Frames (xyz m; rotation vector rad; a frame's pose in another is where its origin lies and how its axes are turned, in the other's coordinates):
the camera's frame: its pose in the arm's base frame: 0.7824 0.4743 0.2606 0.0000 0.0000 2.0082
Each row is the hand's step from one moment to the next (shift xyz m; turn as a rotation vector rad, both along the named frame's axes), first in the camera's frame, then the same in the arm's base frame.
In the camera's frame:
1: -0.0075 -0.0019 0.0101 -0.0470 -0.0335 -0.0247
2: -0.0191 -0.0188 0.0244 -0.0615 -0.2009 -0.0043
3: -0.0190 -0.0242 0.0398 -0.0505 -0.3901 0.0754
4: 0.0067 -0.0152 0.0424 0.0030 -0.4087 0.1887
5: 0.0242 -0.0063 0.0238 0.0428 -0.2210 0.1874
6: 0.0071 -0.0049 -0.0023 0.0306 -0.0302 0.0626
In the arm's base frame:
1: 0.0049 -0.0060 0.0101 0.0503 -0.0284 -0.0247
2: 0.0251 -0.0093 0.0244 0.2080 0.0294 -0.0043
3: 0.0300 -0.0070 0.0398 0.3748 0.1195 0.0754
4: 0.0109 0.0125 0.0424 0.3690 0.1758 0.1887
5: -0.0045 0.0246 0.0238 0.1821 0.1324 0.1874
6: 0.0014 0.0085 -0.0023 0.0144 0.0405 0.0626

